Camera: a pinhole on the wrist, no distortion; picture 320 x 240 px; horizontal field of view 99.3 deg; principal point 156.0 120.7 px. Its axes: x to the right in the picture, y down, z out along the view. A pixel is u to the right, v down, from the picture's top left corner.
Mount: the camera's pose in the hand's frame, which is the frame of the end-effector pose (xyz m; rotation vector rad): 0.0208 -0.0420 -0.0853 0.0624 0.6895 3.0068
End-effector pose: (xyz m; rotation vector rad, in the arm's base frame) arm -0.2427 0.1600 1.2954 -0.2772 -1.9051 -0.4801
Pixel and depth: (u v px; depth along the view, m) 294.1 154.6 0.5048
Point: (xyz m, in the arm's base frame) -0.3910 0.4603 0.7388
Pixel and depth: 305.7 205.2 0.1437
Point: -0.2856 0.1597 1.1338
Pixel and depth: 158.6 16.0 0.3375
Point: -0.2078 0.5076 1.3693
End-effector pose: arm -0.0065 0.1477 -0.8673 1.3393 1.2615 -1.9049
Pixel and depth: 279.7 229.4 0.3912
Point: -0.1681 -0.1946 -0.4777
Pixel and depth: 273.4 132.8 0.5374
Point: 0.1033 -0.3612 -0.5206
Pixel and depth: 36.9 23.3 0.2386
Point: 0.0314 0.0407 -1.1715
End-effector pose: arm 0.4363 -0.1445 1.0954 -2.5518 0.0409 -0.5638
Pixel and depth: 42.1 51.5 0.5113
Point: 1.0114 -0.4239 0.8962
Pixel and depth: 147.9 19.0 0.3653
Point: 0.5822 -0.4062 0.8482
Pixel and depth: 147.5 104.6 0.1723
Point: 0.5024 -0.1644 1.0392
